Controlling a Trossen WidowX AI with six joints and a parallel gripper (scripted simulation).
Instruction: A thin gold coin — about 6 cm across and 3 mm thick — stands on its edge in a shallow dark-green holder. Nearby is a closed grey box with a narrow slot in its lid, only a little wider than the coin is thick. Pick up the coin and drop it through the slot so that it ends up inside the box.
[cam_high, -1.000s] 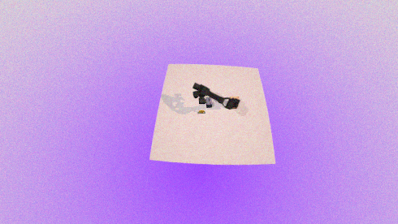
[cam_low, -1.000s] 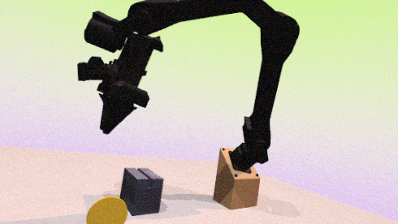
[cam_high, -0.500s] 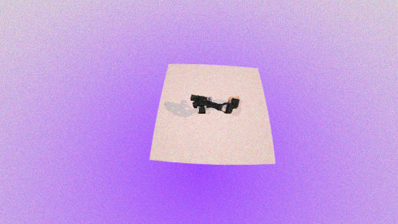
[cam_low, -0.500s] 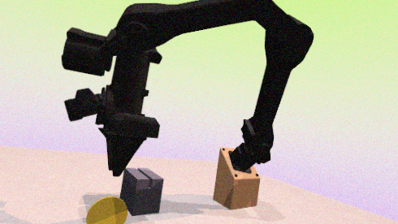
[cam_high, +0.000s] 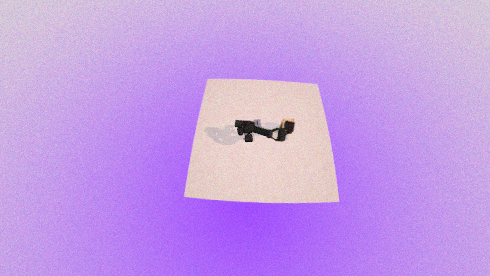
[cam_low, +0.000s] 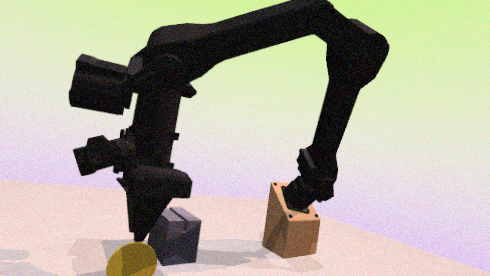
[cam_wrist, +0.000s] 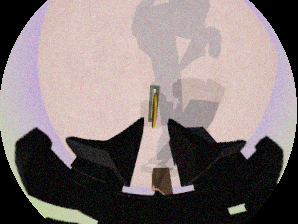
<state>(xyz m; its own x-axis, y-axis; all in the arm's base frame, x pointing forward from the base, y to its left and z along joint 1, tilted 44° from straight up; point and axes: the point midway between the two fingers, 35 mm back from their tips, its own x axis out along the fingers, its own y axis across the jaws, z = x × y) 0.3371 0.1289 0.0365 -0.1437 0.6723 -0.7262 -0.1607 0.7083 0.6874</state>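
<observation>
My gripper tip is now 4 cm above the gold coin.
</observation>
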